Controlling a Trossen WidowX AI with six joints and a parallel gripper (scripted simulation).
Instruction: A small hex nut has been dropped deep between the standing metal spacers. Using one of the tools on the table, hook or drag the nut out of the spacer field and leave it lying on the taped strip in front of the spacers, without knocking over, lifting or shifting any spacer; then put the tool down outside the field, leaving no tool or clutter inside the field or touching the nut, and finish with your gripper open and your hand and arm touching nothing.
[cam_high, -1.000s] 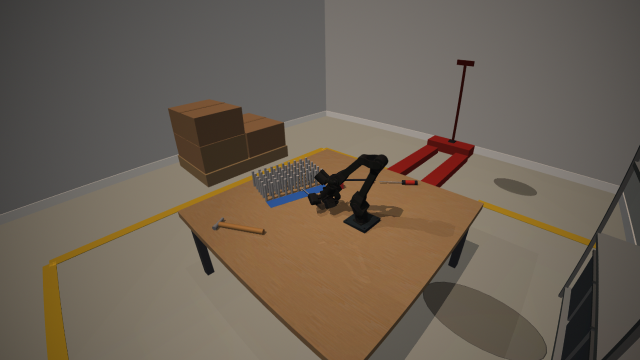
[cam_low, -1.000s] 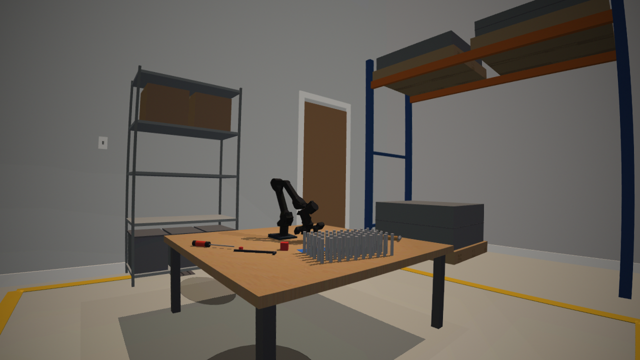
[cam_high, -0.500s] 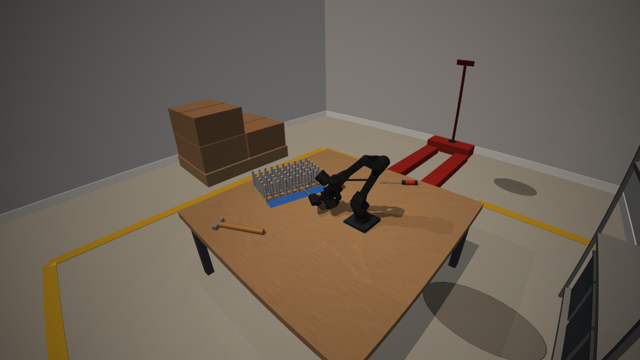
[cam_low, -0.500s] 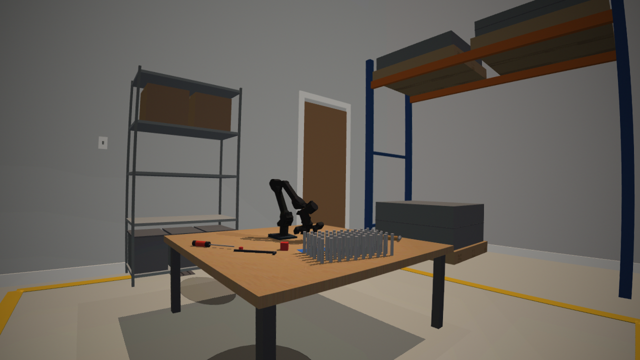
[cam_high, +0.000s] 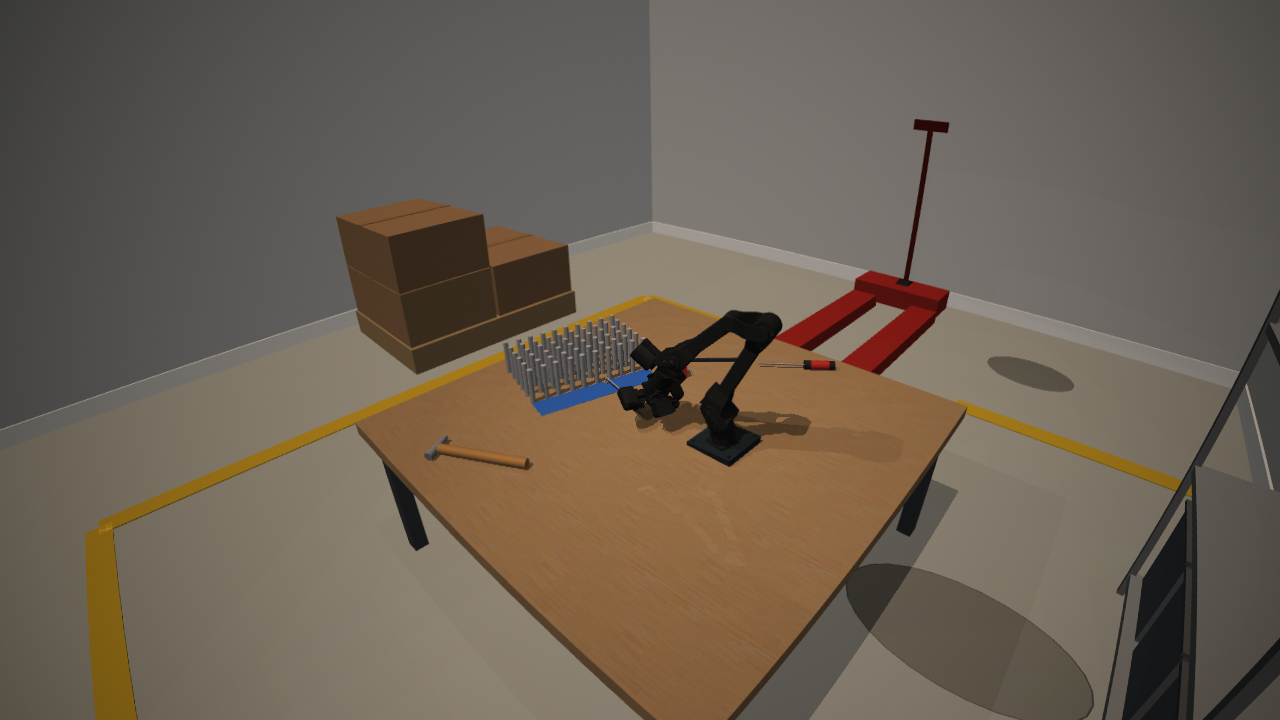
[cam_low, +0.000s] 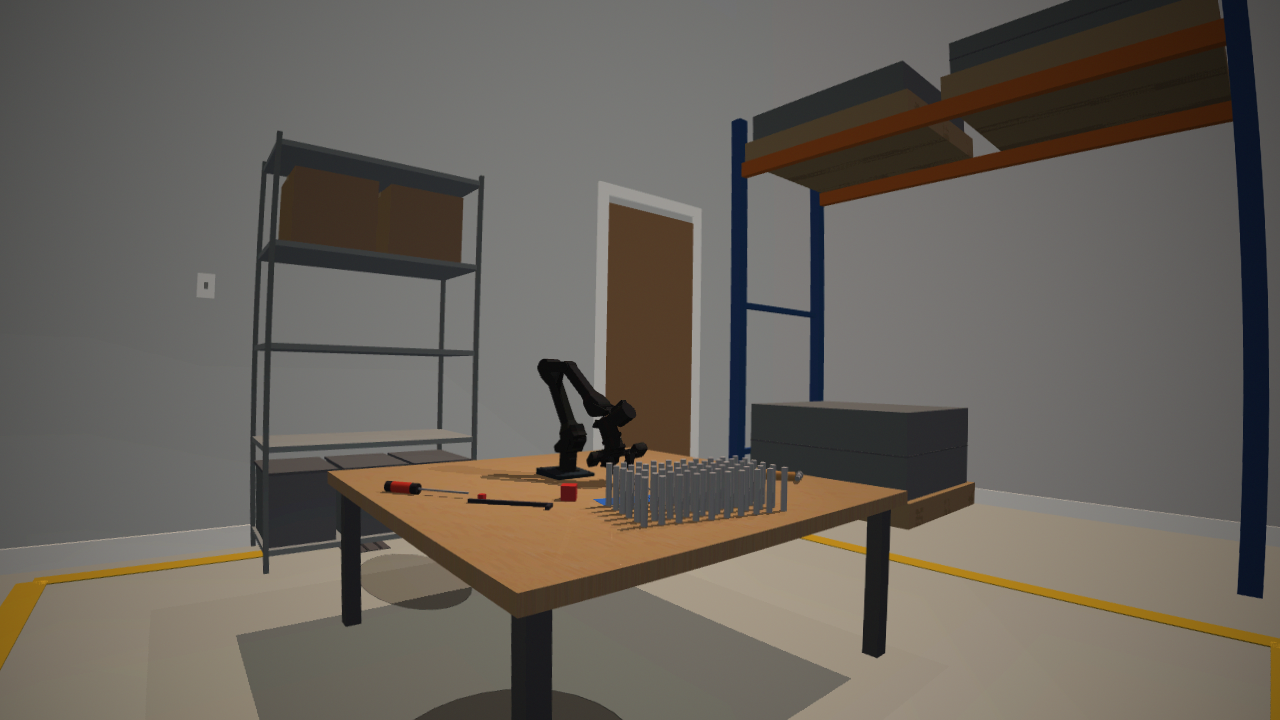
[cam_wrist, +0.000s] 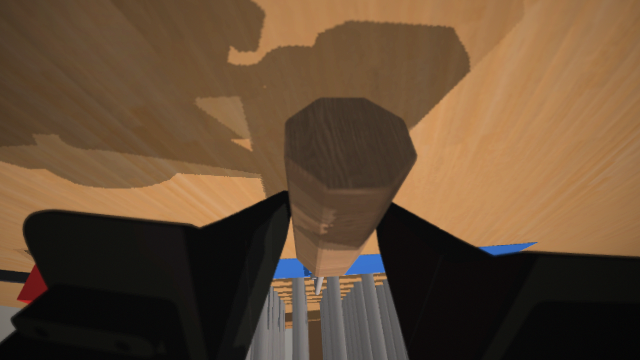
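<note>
My gripper tip is now 10 cm short of the hook tool and 1 cm to the left of it. From my gripper tip the other things lie so: red cube (11 cm ahead, 23 cm to the right); blue taped strip (18 cm ahead, 3 cm to the left, 2 cm below); hex nut (21 cm ahead, 1 cm to the right, 2 cm below).
</note>
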